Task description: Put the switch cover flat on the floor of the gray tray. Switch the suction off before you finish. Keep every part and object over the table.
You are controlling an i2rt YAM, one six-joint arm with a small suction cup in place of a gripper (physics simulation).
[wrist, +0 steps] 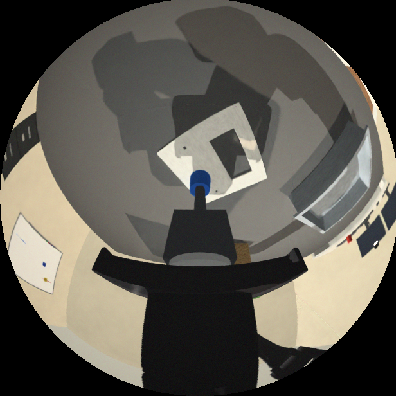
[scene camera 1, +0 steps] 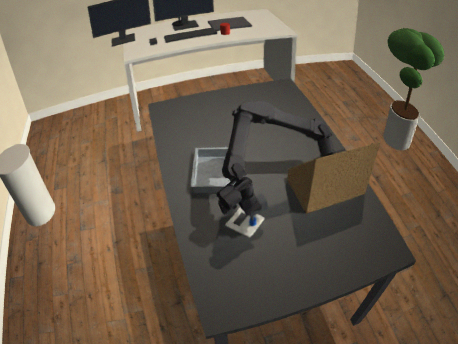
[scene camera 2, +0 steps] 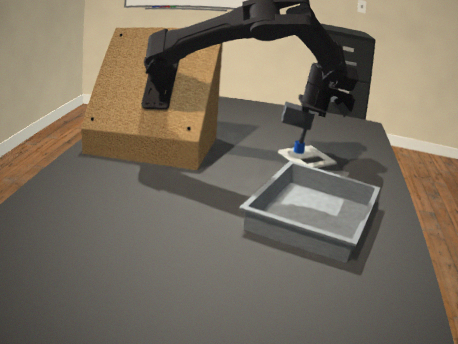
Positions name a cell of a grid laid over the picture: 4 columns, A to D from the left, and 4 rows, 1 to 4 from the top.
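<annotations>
Gray tray: wrist view (D2), scene camera 1 (B3), scene camera 2 (C3).
</annotations>
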